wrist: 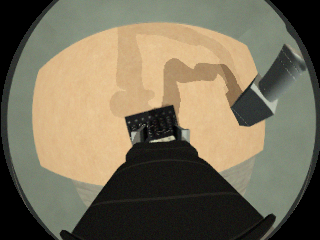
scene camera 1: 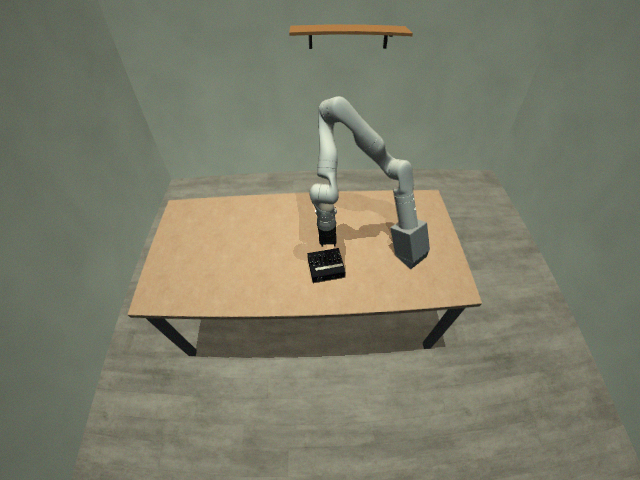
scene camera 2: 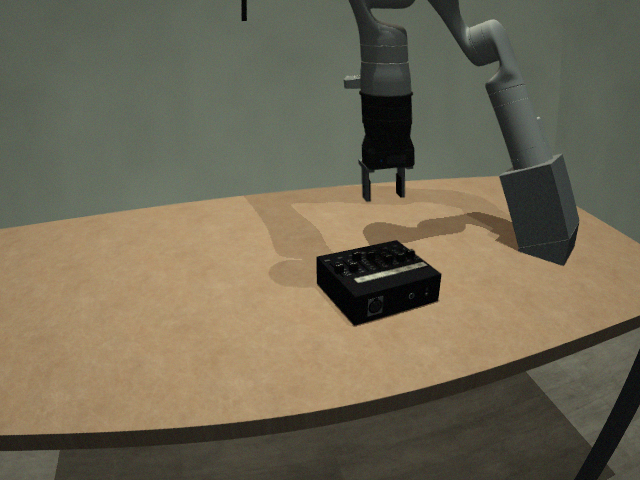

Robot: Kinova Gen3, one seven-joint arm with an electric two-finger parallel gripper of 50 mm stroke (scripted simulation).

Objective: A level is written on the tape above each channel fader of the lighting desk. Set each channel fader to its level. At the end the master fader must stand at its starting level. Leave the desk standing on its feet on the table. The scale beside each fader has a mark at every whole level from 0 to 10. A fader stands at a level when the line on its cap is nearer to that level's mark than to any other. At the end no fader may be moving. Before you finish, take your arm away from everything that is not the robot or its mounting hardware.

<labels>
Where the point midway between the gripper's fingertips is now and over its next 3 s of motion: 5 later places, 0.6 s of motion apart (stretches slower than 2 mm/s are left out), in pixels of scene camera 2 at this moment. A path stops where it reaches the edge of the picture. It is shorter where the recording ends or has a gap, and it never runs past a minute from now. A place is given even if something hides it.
My gripper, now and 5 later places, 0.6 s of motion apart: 383, 197; 381, 195; 381, 195; 385, 197; 394, 201; 400, 206
</labels>
